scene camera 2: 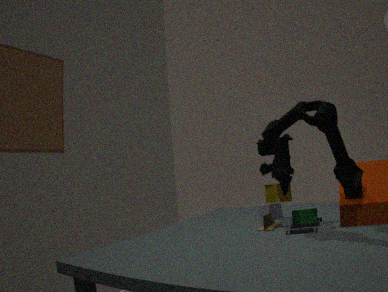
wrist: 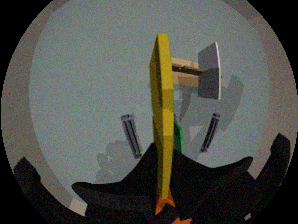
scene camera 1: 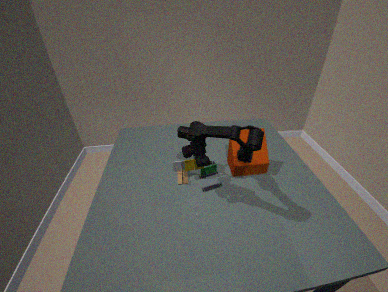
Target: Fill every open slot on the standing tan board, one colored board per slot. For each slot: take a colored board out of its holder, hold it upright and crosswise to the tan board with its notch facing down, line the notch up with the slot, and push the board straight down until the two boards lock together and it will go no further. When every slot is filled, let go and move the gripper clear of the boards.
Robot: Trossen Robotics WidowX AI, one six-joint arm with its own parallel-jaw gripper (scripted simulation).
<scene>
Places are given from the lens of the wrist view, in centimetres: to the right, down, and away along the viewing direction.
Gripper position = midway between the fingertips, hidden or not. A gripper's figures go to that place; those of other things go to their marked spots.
gripper [wrist: 157, 146]: 1, 3, 10
yellow board [wrist: 160, 67]: 0, -2, 4
grey board [wrist: 209, 84]: 10, -5, 15
The marked spots on the grey board and the yellow board are 15 cm apart.
</scene>
